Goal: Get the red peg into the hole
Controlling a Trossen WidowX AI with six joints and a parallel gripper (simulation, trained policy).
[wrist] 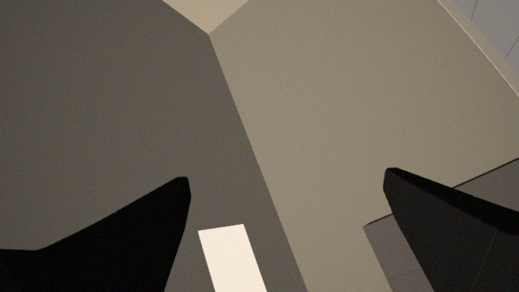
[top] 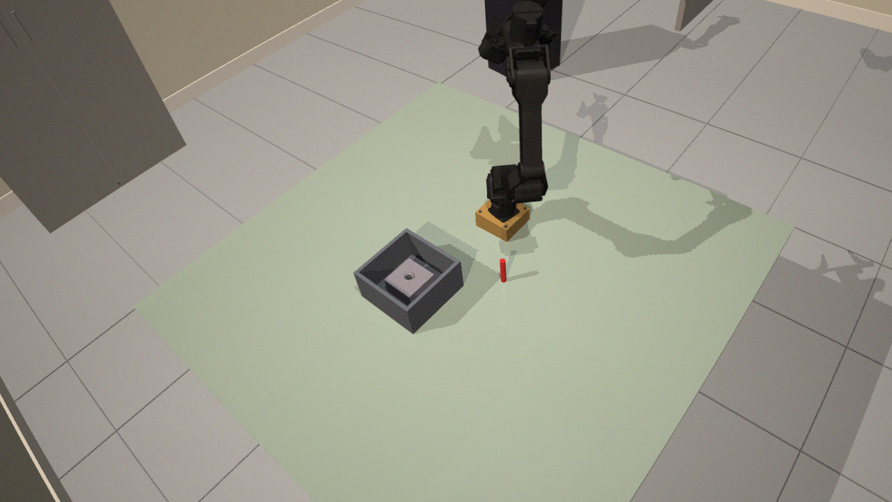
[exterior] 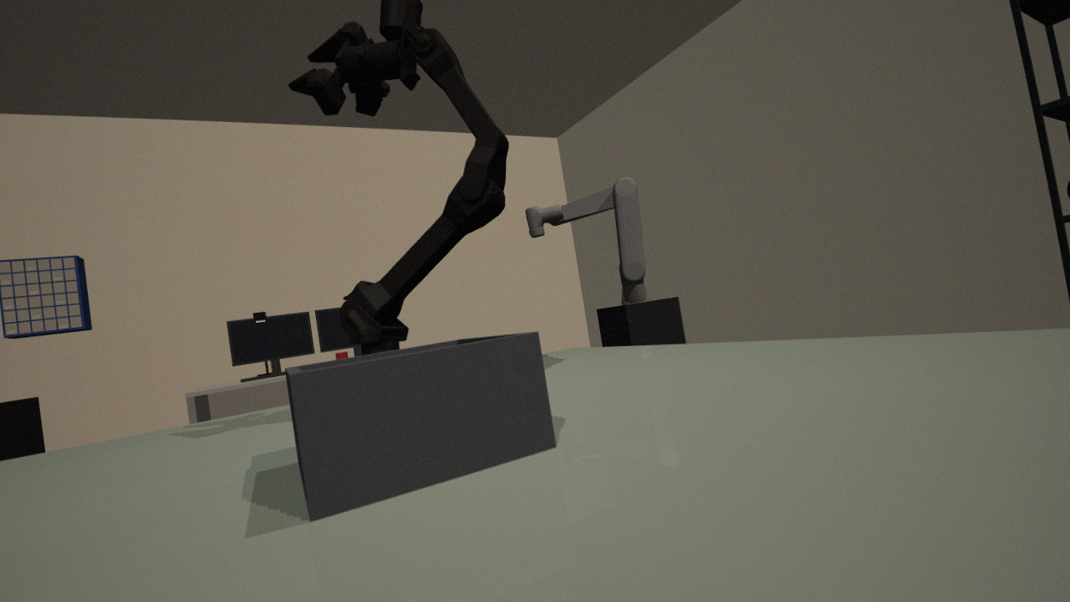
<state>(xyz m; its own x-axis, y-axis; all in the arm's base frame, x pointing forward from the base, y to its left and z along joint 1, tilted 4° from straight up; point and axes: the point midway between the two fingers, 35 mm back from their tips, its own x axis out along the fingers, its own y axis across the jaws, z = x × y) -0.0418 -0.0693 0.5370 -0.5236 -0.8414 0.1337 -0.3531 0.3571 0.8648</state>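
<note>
Right now my gripper tip is 550 mm above the red peg, 230 mm short of it and 210 mm to the right of it. From my gripper tip the other things lie so: light grey plate (550 mm below, 420 mm ahead, 70 mm to the left); then dark grey box (560 mm below, 420 mm ahead, 70 mm to the left).
</note>
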